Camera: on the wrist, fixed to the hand. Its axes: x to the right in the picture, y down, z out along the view.
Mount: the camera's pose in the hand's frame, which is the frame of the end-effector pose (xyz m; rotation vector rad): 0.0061 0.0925 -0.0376 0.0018 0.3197 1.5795
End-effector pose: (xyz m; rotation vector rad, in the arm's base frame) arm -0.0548 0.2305 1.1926 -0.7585 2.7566 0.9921
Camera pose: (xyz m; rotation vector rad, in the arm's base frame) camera -0.1035 0.2656 1.2726 -1.1107 -2.1412 -0.6064
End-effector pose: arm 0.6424 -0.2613 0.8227 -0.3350 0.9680 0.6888
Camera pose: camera 0.5588 -0.2110 0.8007 0.4485 1.4603 2.0933
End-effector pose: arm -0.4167 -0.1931 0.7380 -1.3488 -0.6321 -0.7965
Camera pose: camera -0.3407 -0.2276 0.6828 -1.2246 0.7061 0.3062
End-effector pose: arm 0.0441 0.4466 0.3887 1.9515 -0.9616 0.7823
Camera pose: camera -0.0367 0.4412 0.4475 0.6506 -2.2046 1.7894
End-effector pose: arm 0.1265 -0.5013 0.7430 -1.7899 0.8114 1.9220
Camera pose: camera 0.0956 -0.5962 0.7500 0.8527 -1.7290 -1.3244
